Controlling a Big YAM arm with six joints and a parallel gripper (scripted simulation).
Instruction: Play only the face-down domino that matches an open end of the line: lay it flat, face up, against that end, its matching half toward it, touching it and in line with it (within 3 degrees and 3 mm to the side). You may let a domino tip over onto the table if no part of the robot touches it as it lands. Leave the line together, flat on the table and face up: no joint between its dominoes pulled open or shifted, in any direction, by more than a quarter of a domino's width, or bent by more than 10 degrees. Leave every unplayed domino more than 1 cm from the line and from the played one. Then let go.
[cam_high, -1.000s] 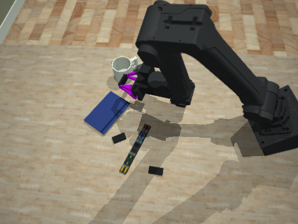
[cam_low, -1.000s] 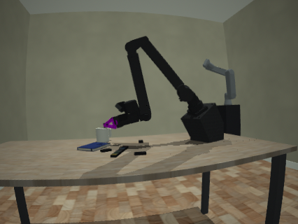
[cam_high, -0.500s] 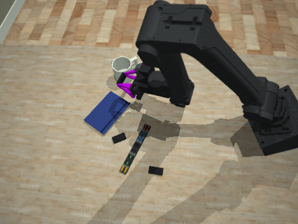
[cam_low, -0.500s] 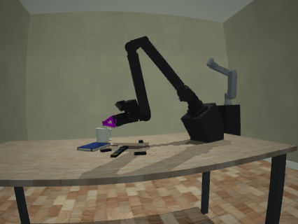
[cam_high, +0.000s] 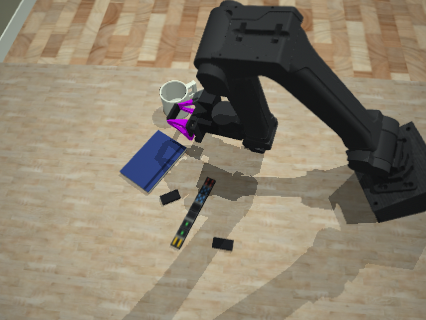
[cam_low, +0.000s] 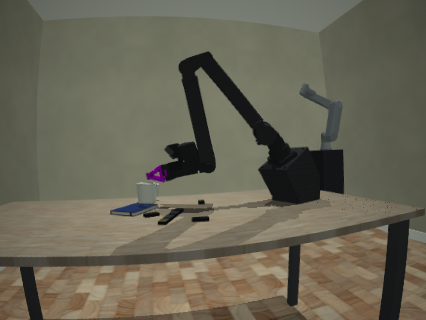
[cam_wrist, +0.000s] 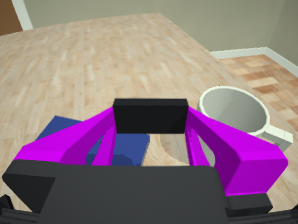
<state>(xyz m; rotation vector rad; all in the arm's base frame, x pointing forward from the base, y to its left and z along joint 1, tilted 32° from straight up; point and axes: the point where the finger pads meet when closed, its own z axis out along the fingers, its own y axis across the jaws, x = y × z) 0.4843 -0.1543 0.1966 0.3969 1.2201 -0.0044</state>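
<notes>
My hand is right at the black domino. Round my hand: white mug 3 cm ahead, 11 cm to the right, 9 cm below; then blue book 6 cm ahead, 8 cm to the left, 12 cm below.
</notes>
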